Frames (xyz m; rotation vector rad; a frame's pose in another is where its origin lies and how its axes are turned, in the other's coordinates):
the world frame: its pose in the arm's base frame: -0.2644 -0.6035 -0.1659 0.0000 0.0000 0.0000
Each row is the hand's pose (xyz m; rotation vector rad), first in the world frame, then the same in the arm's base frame.
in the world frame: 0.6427 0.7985 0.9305 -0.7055 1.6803 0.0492
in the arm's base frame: 0.3783 0.1950 0.7646 -0.7055 1.6803 0.0492
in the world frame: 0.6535 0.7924 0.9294 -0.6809 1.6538 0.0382
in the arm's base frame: 0.3891 0.1889 0.7635 -0.6809 1.6538 0.0382
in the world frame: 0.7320 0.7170 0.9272 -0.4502 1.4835 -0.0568
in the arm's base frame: 0.4676 0.1135 0.7613 -0.4502 1.4835 -0.0568
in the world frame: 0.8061 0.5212 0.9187 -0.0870 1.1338 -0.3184
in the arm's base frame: 0.5417 -0.0823 0.7528 -0.0870 1.1338 -0.3184
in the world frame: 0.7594 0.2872 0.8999 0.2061 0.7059 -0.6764
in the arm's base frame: 0.4950 -0.3163 0.7340 0.2061 0.7059 -0.6764
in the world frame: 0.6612 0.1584 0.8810 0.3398 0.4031 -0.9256
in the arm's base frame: 0.3968 -0.4451 0.7151 0.3398 0.4031 -0.9256
